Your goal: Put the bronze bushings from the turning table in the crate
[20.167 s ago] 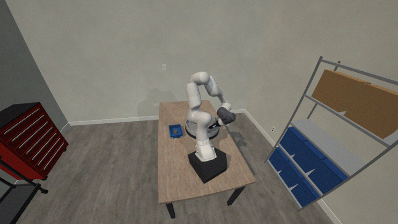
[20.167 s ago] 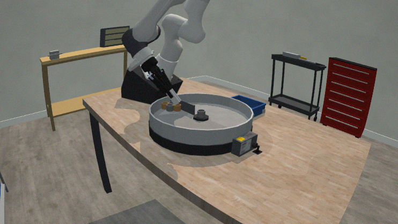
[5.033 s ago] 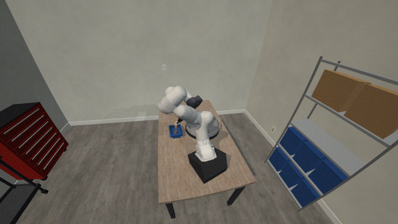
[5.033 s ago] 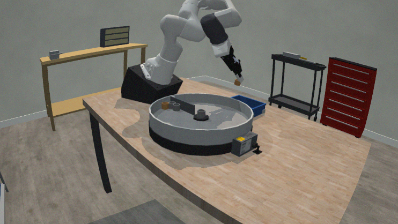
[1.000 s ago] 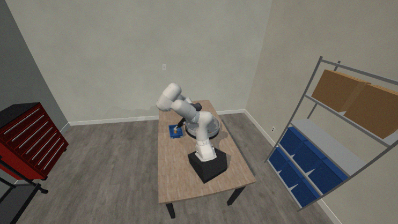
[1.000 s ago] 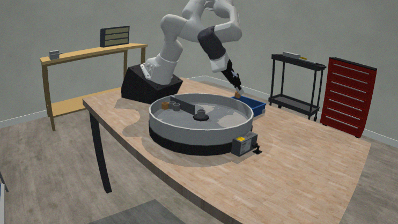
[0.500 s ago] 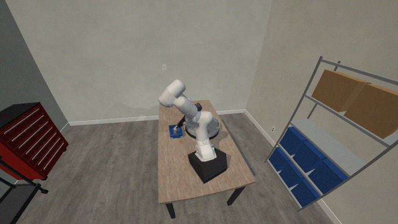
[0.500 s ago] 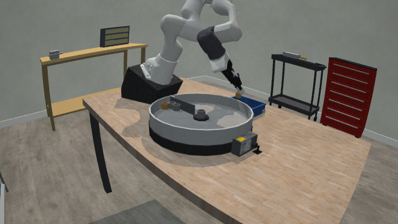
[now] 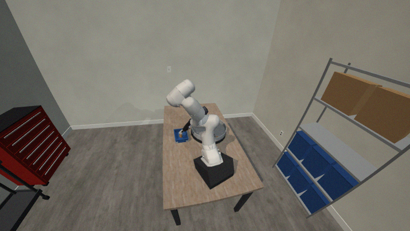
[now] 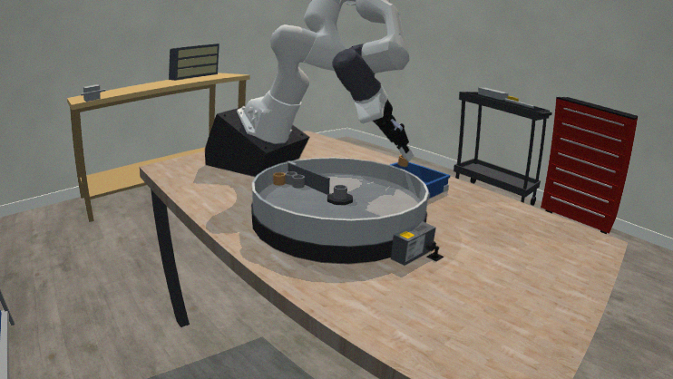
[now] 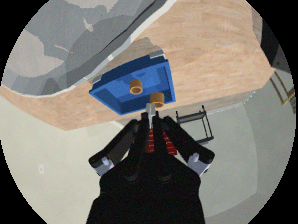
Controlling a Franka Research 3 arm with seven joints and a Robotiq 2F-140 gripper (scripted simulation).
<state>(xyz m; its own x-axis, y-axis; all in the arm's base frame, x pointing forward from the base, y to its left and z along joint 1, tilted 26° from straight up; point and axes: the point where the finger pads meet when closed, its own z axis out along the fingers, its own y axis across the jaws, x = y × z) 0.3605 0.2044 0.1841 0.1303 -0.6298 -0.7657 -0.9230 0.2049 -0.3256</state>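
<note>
Now: hand 80 mm above the blue crate, 30 mm short of it and 10 mm to the right of it. Also, from my hand: grey round turning table 330 mm to the right, 70 mm ahead, 60 mm below; grey turning table 330 mm to the right, 90 mm ahead, 60 mm below.
</note>
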